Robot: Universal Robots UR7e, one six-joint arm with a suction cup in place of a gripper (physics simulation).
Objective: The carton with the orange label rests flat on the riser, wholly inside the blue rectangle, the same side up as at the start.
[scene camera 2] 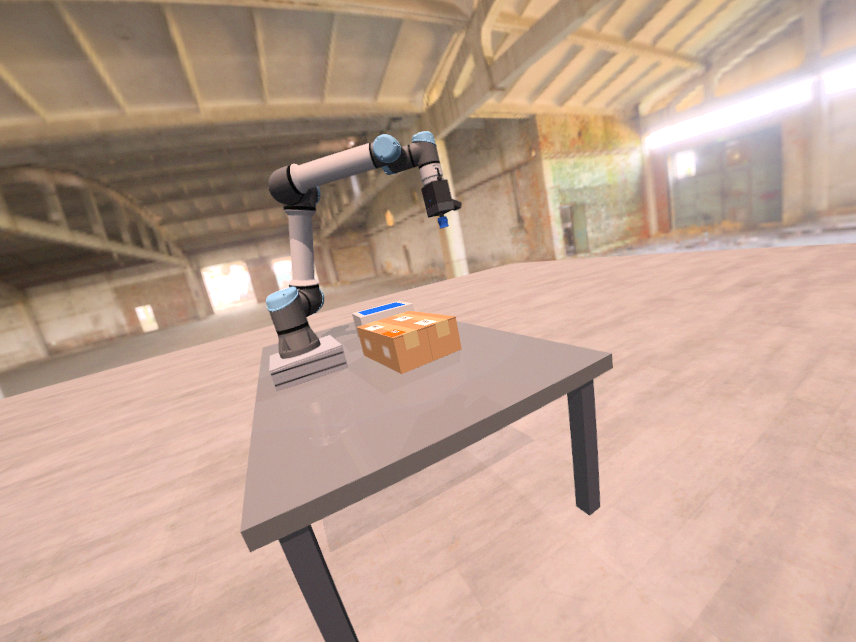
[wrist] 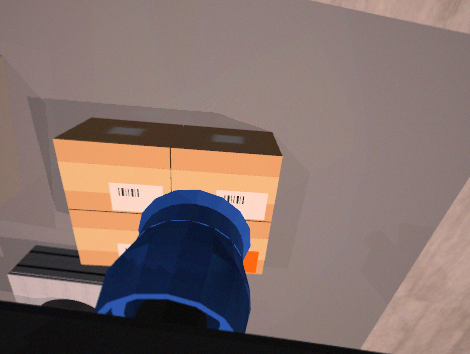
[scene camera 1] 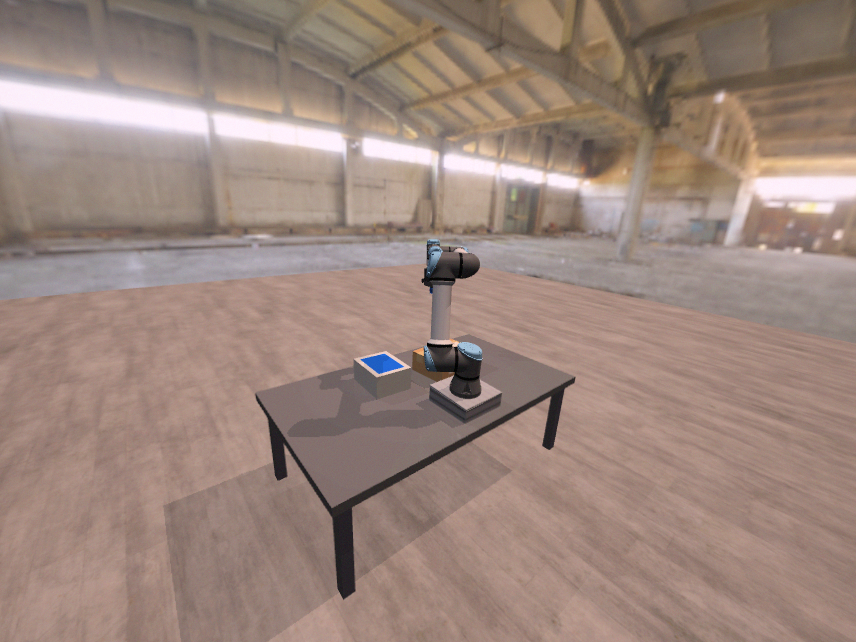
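The carton with the orange label stands on the table in a tight block of several brown cartons. It is at the block's lower right in the wrist view, where my cup hides part of it. The pale riser stands beside the block, with a blue rectangle on its top; no carton is on it. My suction cup is open, holds nothing and hangs high above the table, well clear of the cartons.
The other cartons touch the labelled one and carry white labels. The arm's base plate sits close to the block. The dark table bears everything.
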